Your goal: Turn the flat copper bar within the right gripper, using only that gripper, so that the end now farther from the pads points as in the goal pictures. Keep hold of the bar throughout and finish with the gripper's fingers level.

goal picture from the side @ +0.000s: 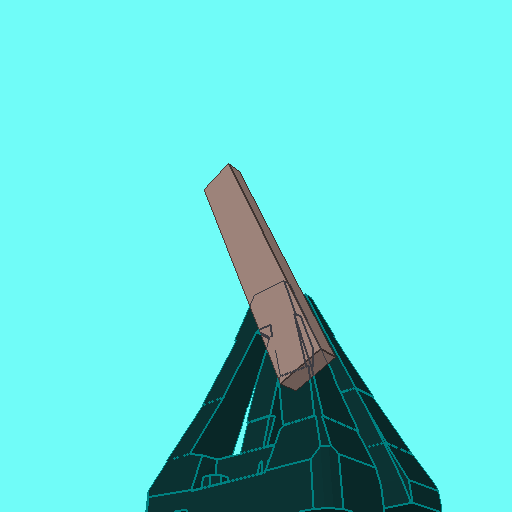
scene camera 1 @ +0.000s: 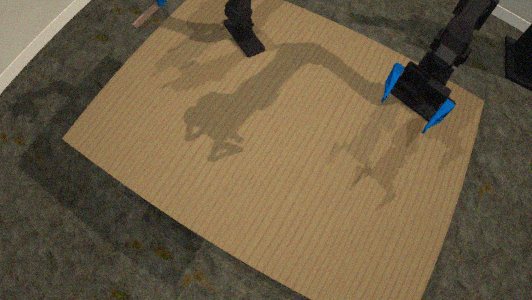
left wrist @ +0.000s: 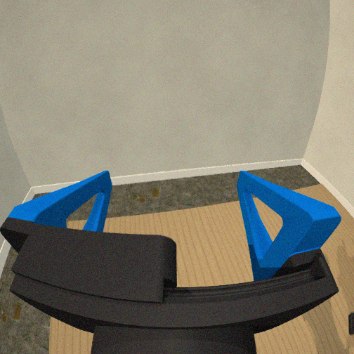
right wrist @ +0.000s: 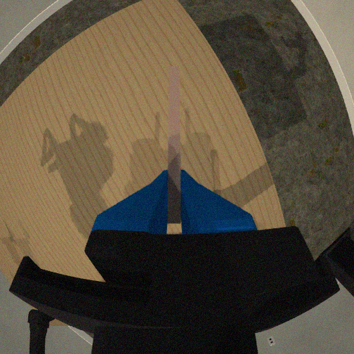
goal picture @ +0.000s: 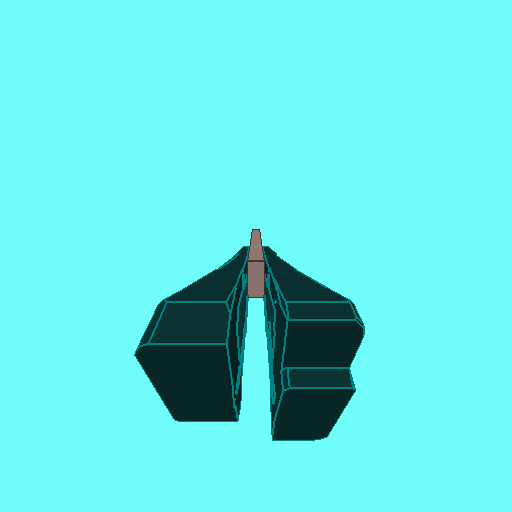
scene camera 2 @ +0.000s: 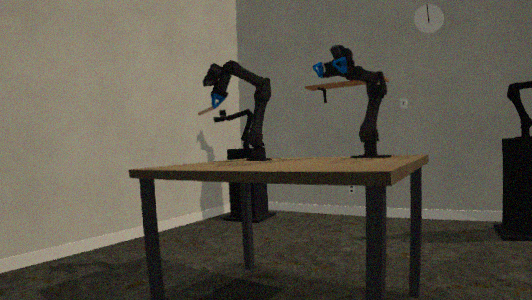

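Seen in the pictures: left gripper, between the fingertips: [scene camera 1: 403, 116] [scene camera 2: 322, 65]; right gripper, between the fingertips: [scene camera 1: 159, 5] [scene camera 2: 213, 108]; left arm's base, origin of its link: [scene camera 2: 370, 157]; right arm's base, origin of its link: [scene camera 1: 243, 36] [scene camera 2: 258, 160].
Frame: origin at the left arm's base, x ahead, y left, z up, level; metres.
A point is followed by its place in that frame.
My right gripper [scene camera 1: 161, 3] @[x 0.438, y -0.672, z 0.293 m] [scene camera 2: 217, 102] @[x 0.438, y -0.672, z 0.293 m] [right wrist: 173, 177] is shut on the flat copper bar [scene camera 1: 145, 16] @[x 0.485, y -0.682, z 0.282 m] [scene camera 2: 205, 111] @[x 0.486, y -0.682, z 0.277 m] [right wrist: 174, 107], high above table level. In scene camera 2 the bar's long end slants down and to the left from the fingers. In the right wrist view the bar stands edge-on between the blue fingertips; its long end reaches up the picture, and its short end lies between the fingers near the palm. In scene camera 1 the picture's top edge cuts off most of this gripper. My left gripper [scene camera 1: 403, 117] @[x 0.391, y 0.001, z 0.402 m] [scene camera 2: 329, 68] @[x 0.391, y 0.001, z 0.402 m] [left wrist: 174, 177] is wide open and empty.
The wooden table [scene camera 1: 280, 200] @[x 0.561, y -0.124, z 0.000 m] [scene camera 2: 260, 176] @[x 0.746, y -0.033, z -0.017 m] stands below both arms. In scene camera 2 a black pedestal [scene camera 2: 248, 200] stands behind the right arm, another black pedestal [scene camera 2: 517, 190] with an arm stands at the far right, and a wooden board [scene camera 2: 335, 86] shows behind the left arm.
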